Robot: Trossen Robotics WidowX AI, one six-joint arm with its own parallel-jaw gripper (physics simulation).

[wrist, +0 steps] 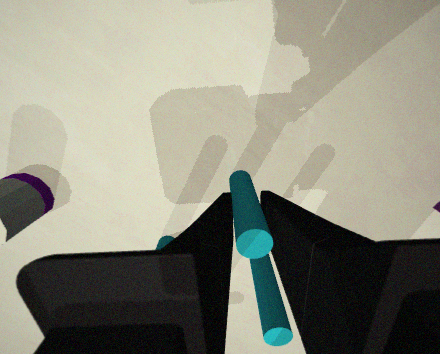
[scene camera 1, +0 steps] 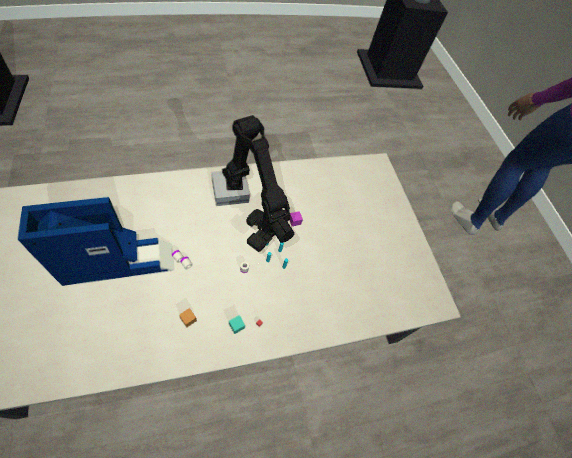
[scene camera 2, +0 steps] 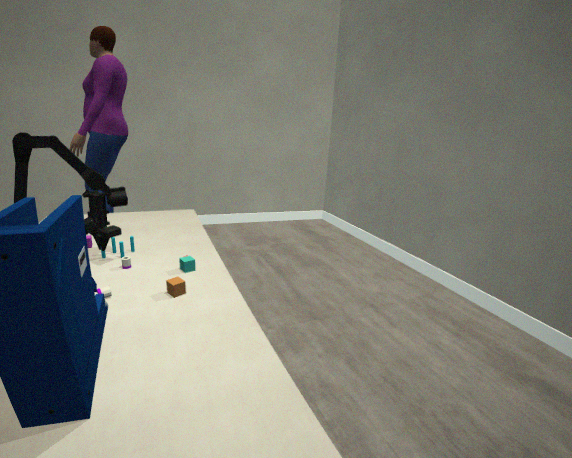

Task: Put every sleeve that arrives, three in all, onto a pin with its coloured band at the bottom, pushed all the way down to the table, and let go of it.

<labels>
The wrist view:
my gripper: 245, 200
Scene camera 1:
my gripper: 266, 239
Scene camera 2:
my gripper: 102, 250
</labels>
